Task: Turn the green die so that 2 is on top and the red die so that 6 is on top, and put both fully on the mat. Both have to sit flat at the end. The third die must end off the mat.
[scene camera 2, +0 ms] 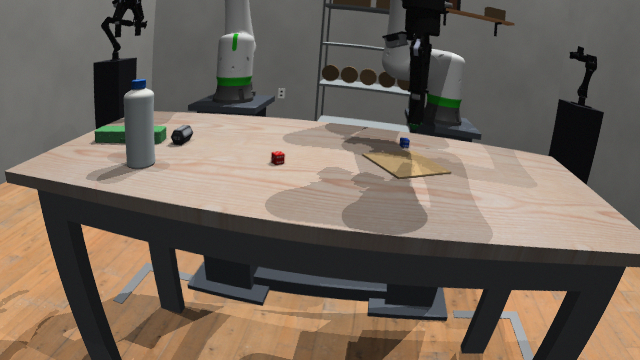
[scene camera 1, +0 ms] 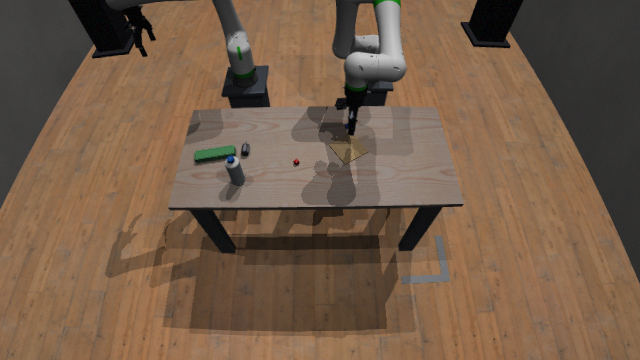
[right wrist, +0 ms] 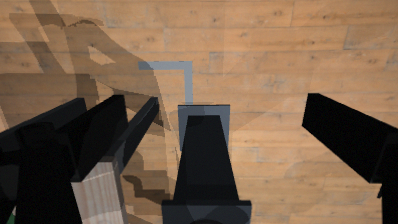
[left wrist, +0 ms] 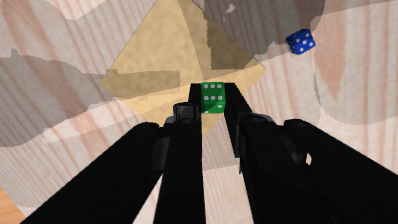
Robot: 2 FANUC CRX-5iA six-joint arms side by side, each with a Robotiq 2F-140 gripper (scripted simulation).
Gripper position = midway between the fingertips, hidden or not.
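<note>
My left gripper (scene camera 2: 415, 122) is visible to me, and the left wrist view has that gripper (left wrist: 212, 99) too. I can also see my right gripper (right wrist: 214, 110). There's a tan mat (scene camera 2: 405, 164), and you get the mat (left wrist: 167, 53) again from the left wrist, but in the right wrist view it's out of frame. Then there's a green die (left wrist: 213, 100), and the die is out of frame in the right wrist view as well. And I can see a bottle (scene camera 2: 139, 102).
</note>
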